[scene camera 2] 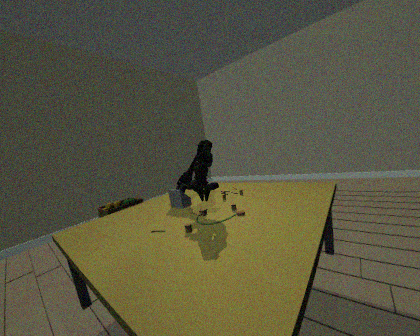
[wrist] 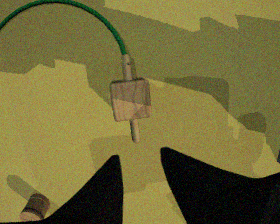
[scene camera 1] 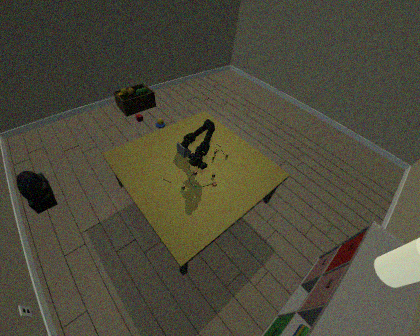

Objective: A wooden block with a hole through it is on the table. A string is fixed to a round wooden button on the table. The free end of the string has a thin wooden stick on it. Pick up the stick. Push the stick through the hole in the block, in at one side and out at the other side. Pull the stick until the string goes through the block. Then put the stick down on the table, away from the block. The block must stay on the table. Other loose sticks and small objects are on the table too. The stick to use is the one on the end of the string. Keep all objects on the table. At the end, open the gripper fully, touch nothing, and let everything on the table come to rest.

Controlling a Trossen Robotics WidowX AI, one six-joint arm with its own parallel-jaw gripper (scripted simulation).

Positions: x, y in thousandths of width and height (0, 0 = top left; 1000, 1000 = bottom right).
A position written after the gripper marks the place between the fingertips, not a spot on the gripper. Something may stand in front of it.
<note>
In view: the gripper (wrist: 502, 708) and a wooden block (wrist: 466, 444).
</note>
